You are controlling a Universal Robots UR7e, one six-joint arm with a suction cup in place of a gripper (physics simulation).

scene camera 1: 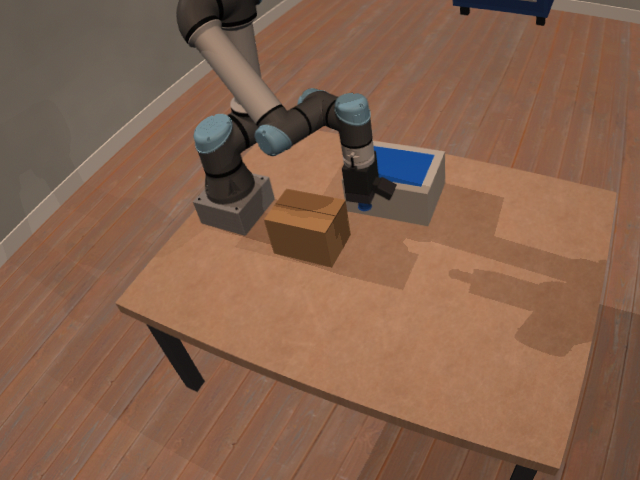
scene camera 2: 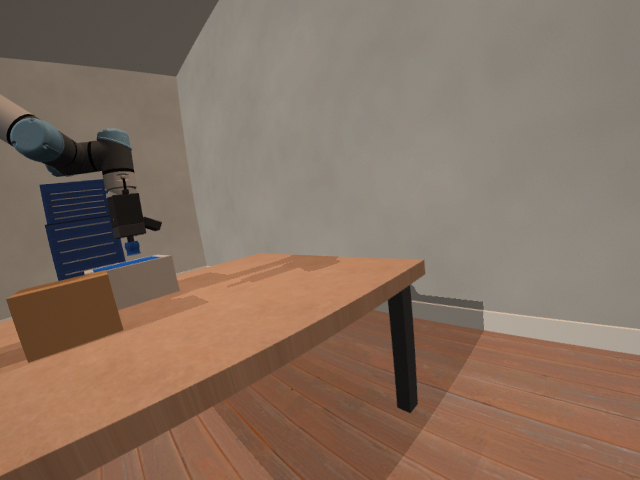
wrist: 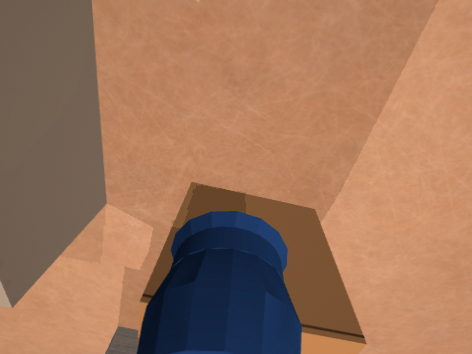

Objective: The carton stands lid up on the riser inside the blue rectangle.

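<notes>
The brown carton stands upright on the table, with its seamed top face up. The pale grey riser stands beside it, apart from it. The blue rectangle lies on the riser's top, and the carton is outside it. My gripper, a blue suction cup, is open and holds nothing. It hangs above table height near the riser's side and to the carton's riser side, touching neither. In the wrist view the cup hides part of the carton.
The wooden table bears the carton and riser. The arm's grey base block stands left of the carton. A blue cabinet stands on the floor beyond the table. Arm shadows cross the table.
</notes>
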